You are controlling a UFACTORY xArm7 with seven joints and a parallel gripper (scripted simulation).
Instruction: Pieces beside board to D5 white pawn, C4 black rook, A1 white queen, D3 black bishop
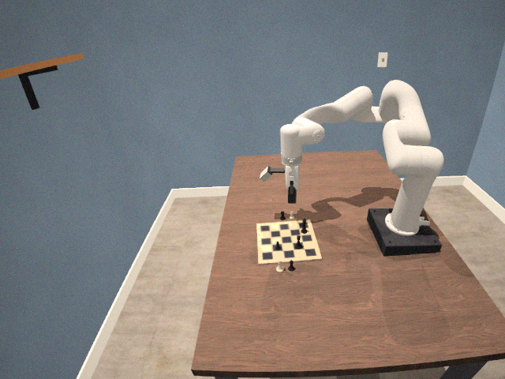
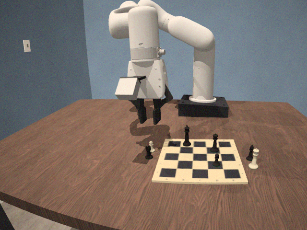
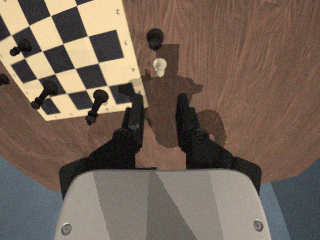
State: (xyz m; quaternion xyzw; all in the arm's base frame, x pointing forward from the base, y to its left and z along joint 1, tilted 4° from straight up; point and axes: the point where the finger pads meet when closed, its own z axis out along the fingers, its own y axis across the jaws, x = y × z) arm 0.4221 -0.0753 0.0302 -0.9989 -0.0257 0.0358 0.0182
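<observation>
Now: the white pawn 10 cm below my hand. The rest, counted from my hand: white queen (29 cm to the left, 8 cm below, 2 cm ahead); black pawn (19 cm to the left, 9 cm below, 4 cm ahead); chessboard (14 cm to the left, 11 cm below, 1 cm ahead).
</observation>
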